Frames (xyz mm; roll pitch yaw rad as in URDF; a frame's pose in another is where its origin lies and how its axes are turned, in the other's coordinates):
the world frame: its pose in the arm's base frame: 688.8 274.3 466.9 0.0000 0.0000 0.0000
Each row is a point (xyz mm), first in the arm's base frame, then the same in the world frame.
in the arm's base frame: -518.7 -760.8 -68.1
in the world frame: -1207.5 -1035.1 -535.0
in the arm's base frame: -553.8 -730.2 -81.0
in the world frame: -1242.6 -1004.5 -547.9
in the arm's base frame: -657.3 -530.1 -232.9
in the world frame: -1346.1 -804.4 -699.8
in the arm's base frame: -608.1 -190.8 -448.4
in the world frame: -1296.9 -465.1 -915.3
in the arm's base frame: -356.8 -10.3 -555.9
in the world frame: -1045.6 -284.6 -1022.8
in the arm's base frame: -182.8 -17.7 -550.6
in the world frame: -871.6 -292.0 -1017.5
